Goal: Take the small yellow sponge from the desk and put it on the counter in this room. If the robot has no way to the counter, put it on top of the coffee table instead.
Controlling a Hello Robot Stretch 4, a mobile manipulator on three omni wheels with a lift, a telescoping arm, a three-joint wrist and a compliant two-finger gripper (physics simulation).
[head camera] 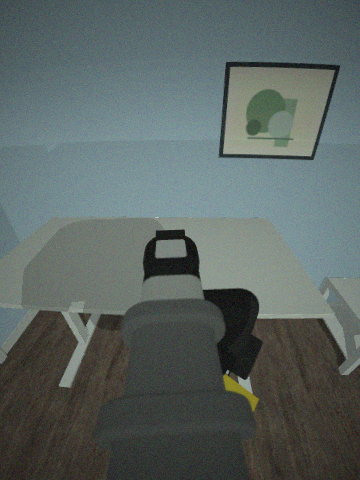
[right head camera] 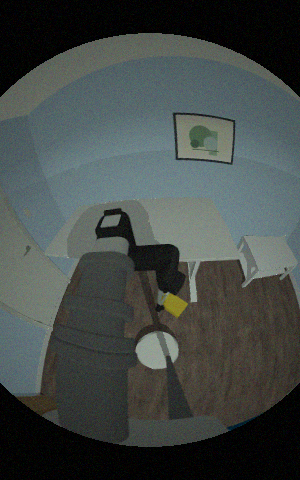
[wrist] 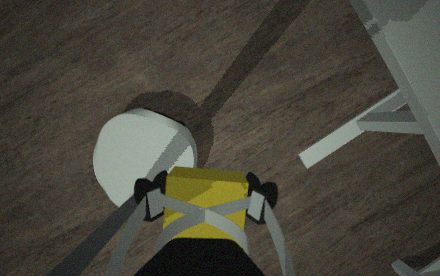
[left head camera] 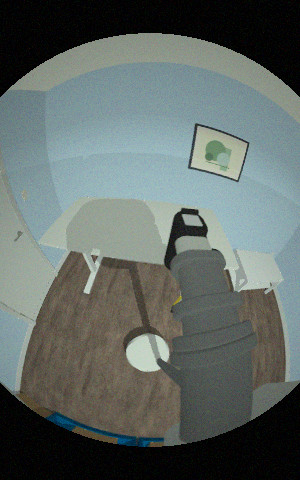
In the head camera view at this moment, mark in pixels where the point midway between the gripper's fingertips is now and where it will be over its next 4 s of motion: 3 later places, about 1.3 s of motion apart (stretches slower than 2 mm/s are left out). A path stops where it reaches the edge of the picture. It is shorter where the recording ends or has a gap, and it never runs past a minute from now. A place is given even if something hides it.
The gripper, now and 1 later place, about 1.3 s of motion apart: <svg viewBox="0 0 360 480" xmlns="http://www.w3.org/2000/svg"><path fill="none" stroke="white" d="M215 392L99 423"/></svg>
